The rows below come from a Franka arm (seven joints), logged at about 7 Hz.
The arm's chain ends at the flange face. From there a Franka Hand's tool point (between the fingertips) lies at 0.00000 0.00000 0.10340 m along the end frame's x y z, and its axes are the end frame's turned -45 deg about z.
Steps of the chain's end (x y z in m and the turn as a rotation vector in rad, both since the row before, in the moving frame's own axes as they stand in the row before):
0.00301 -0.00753 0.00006 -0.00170 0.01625 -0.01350
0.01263 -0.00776 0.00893 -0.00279 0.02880 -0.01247
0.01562 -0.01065 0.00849 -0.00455 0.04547 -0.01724
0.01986 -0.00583 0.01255 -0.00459 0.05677 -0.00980
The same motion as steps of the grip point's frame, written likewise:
0.00853 -0.00189 0.00005 -0.01269 0.01029 -0.01350
0.01633 0.00574 0.00889 -0.02234 0.01839 -0.01247
0.02160 0.00714 0.00838 -0.03537 0.02893 -0.01724
0.02200 0.01439 0.01238 -0.04339 0.03690 -0.00980

